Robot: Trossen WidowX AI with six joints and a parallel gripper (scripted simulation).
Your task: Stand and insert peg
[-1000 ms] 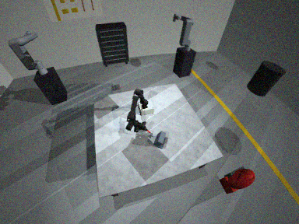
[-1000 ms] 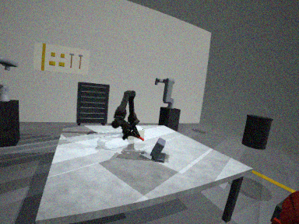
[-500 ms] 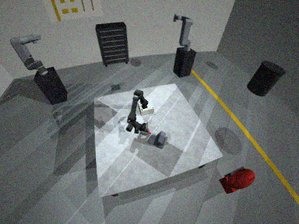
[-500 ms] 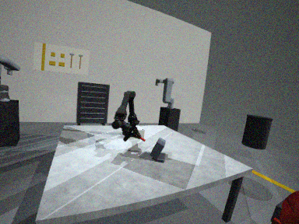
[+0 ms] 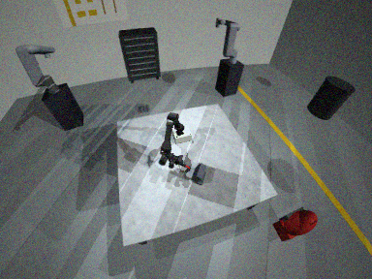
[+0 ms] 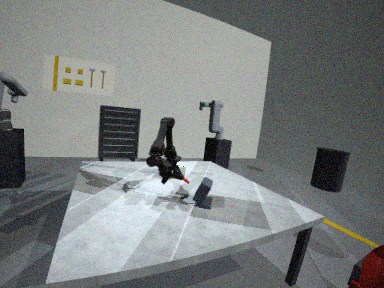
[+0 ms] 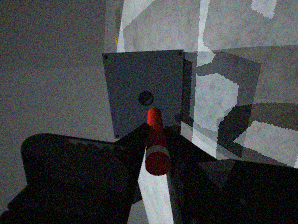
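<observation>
Now: the sloped panel 9 cm ahead of my gripper tip, 8 cm to the left of it and 4 cm below it. Round my gripper tip: red peg: 1 cm behind, 1 cm to the right, 1 cm above.
</observation>
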